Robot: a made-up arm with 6 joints. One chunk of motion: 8 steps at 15 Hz.
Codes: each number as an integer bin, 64 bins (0 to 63) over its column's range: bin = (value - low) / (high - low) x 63, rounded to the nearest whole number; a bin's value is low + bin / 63 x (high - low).
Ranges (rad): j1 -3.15..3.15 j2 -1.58..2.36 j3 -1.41..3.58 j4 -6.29..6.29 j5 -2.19..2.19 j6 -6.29..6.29
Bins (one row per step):
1: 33 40 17 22 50 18
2: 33 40 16 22 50 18
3: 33 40 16 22 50 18
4: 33 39 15 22 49 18
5: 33 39 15 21 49 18
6: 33 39 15 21 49 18
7: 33 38 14 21 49 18
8: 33 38 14 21 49 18
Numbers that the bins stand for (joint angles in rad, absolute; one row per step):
1: 0.1500 0.9216 -0.0635 -1.8970 1.2862 -2.6957
2: 0.1500 0.9216 -0.1427 -1.8970 1.2862 -2.6957
3: 0.1500 0.9216 -0.1427 -1.8970 1.2862 -2.6957
4: 0.1500 0.8590 -0.2219 -1.8970 1.2167 -2.6957
5: 0.1500 0.8590 -0.2219 -2.0967 1.2167 -2.6957
6: 0.1500 0.8590 -0.2219 -2.0967 1.2167 -2.6957
7: 0.1500 0.7965 -0.3011 -2.0967 1.2167 -2.6957
8: 0.1500 0.7965 -0.3011 -2.0967 1.2167 -2.6957

